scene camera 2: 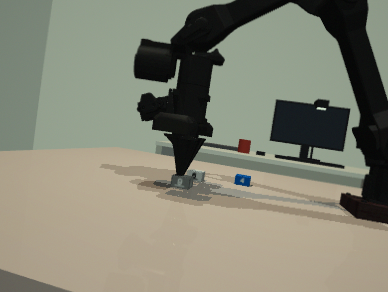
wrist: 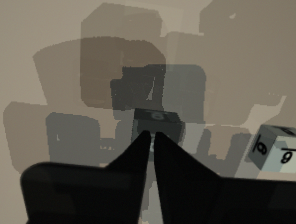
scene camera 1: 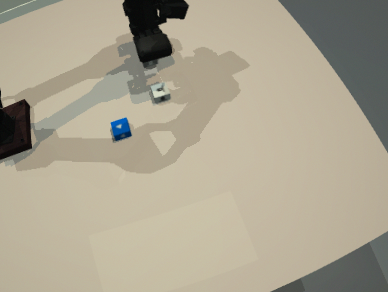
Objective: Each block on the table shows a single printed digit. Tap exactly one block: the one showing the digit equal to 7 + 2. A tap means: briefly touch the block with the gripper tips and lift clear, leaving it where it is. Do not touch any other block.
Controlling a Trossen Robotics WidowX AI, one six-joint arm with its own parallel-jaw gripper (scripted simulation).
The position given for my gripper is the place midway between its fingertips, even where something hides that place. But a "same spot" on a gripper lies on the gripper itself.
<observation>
my gripper: scene camera 2; wrist; scene camera 1 149,53
same spot on my gripper: [wrist: 120,184] = [scene camera 2: 167,133]
</observation>
